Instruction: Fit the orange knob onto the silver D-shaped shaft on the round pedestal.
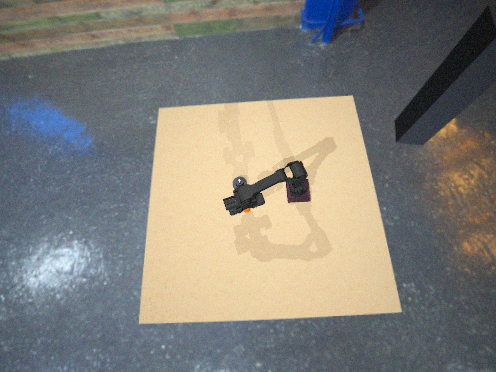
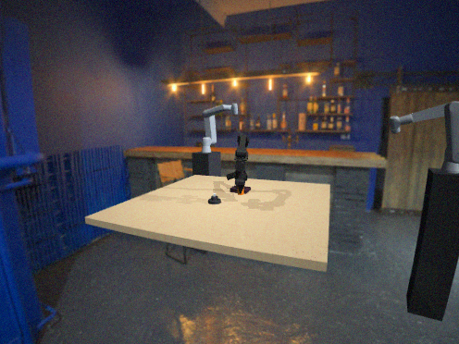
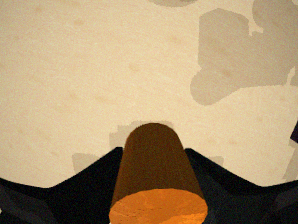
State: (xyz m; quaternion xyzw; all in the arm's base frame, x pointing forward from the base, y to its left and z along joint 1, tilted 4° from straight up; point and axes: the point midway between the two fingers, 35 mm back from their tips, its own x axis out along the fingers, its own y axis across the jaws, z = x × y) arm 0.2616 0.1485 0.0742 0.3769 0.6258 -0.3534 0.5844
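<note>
Right now the round dark pedestal is 70 mm ahead of my gripper tip, 160 mm to the right of it and 40 mm below it. Round my gripper tip: orange knob (30 mm above).
</note>
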